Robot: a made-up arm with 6 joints.
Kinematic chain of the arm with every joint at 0, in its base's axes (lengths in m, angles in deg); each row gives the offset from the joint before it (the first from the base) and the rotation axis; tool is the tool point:
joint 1: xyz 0 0 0.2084 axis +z
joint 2: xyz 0 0 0 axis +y
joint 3: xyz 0 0 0.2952 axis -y
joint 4: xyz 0 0 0 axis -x
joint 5: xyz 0.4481 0 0 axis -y
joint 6: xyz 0 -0.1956 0 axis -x
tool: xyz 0 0 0
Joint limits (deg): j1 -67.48..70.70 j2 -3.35..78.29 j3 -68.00..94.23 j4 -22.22..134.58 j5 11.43..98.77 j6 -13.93..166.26
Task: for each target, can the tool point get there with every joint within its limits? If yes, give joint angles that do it. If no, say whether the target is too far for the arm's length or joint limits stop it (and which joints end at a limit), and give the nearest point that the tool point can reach.
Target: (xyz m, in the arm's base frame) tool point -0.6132 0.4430 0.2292
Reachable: no: joint limits stop it (at a limit: joint 1, joint 2, joint 3, joint 4) | nearest point -0.2150 0.0459 0.0812 | short by 0.582 m
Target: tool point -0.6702 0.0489 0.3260
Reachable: no: joint limits stop it (at a limit: joint 2, joint 3, joint 4) | nearest point -0.2193 0.0160 0.0812 | short by 0.514 m
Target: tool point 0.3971 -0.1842 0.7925
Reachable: yes | joints -30.71 9.00 22.89 103.12 48.65 141.80
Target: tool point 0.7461 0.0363 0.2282
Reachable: yes | joints -5.12 66.94 34.99 121.67 30.97 130.77
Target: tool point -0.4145 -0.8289 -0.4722
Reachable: no: too far | nearest point -0.0023 -0.5052 -0.1435 | short by 0.619 m
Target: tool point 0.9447 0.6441 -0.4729
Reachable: no: too far | nearest point 0.5440 0.3709 -0.0521 | short by 0.642 m
